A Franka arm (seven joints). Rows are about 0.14 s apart.
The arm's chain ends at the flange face. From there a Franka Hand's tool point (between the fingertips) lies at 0.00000 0.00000 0.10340 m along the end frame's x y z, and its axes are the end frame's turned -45 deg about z.
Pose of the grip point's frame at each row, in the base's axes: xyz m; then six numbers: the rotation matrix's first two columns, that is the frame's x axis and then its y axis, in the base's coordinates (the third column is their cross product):
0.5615, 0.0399, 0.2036, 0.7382, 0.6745, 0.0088, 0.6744, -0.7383, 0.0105
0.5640, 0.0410, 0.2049, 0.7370, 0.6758, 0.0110, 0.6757, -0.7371, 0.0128
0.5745, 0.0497, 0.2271, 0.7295, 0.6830, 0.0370, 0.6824, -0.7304, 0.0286
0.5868, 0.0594, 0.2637, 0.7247, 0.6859, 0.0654, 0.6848, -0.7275, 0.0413
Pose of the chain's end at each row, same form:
0.5601, 0.0401, 0.3070, 0.9989, -0.0451, 0.0136, -0.0451, -0.9990, 0.0012
0.5623, 0.0412, 0.3083, 0.9989, -0.0433, 0.0168, -0.0433, -0.9991, 0.0013
0.5697, 0.0492, 0.3304, 0.9984, -0.0335, 0.0464, -0.0333, -0.9994, -0.0059
0.5790, 0.0579, 0.3668, 0.9967, -0.0294, 0.0754, -0.0282, -0.9994, -0.0170

